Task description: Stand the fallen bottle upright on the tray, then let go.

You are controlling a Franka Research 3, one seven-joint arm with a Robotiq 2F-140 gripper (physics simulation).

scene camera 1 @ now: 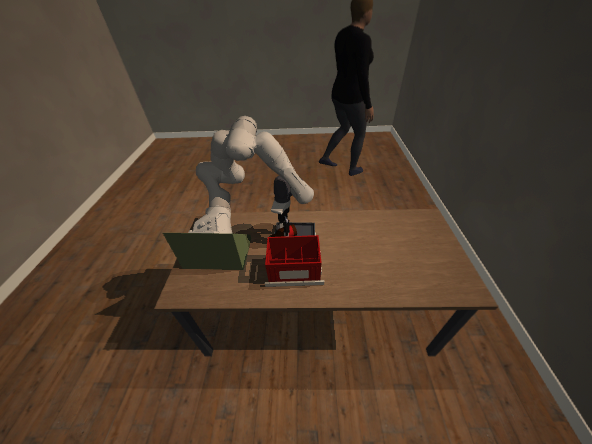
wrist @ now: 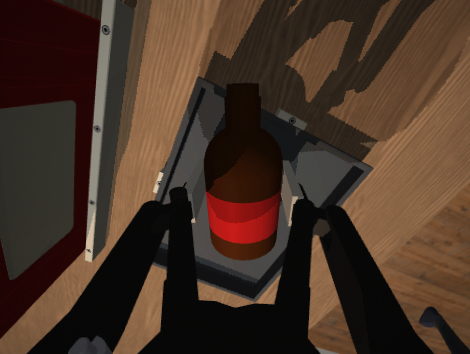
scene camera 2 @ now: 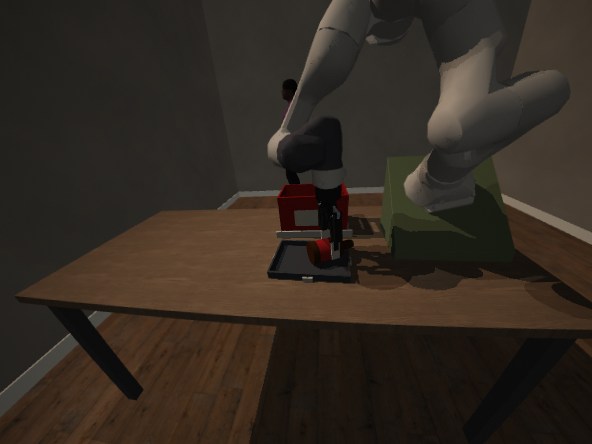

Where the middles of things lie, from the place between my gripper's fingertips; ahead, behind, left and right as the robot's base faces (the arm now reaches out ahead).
Scene:
The brown bottle (wrist: 243, 163) lies 1 cm above my hand.

